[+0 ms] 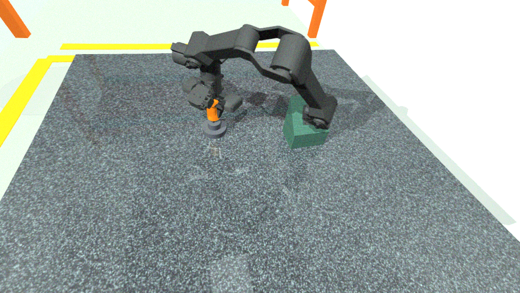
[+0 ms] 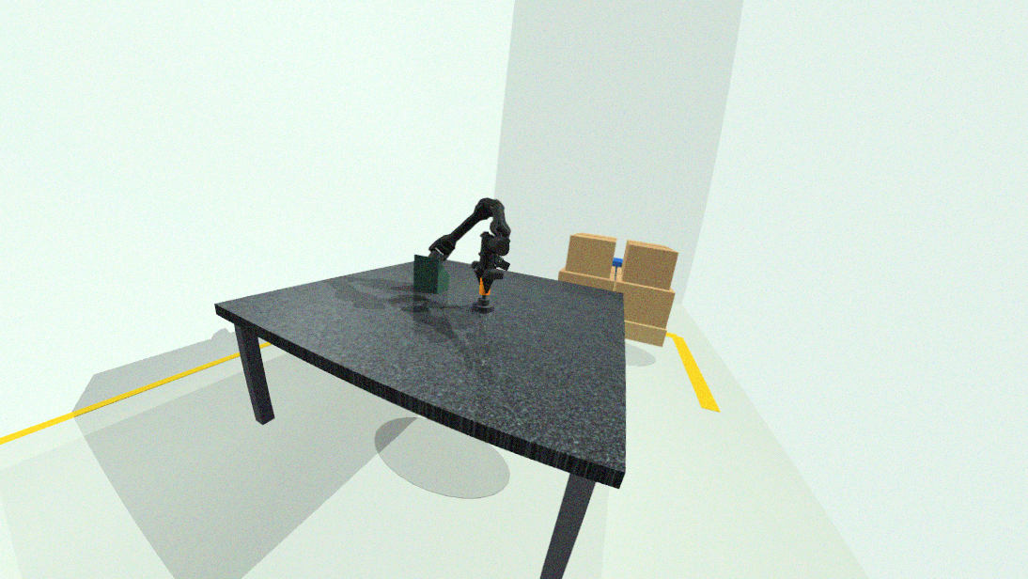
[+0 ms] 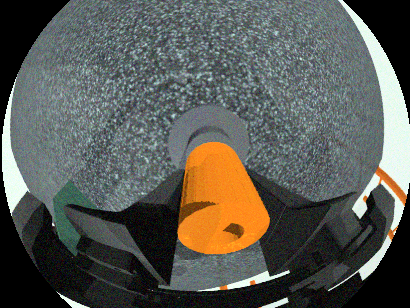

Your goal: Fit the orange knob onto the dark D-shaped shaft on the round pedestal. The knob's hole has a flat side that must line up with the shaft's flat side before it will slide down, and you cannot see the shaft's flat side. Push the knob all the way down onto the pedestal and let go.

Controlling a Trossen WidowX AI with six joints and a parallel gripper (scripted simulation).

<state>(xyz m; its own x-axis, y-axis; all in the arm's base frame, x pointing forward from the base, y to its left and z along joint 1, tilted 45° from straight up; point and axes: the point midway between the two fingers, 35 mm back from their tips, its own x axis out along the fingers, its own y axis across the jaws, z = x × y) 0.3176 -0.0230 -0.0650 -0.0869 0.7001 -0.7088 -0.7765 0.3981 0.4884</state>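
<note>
My gripper tip is 2 cm below the orange knob. From my gripper tip the other things lie so: dark shaft 4 cm below.
</note>
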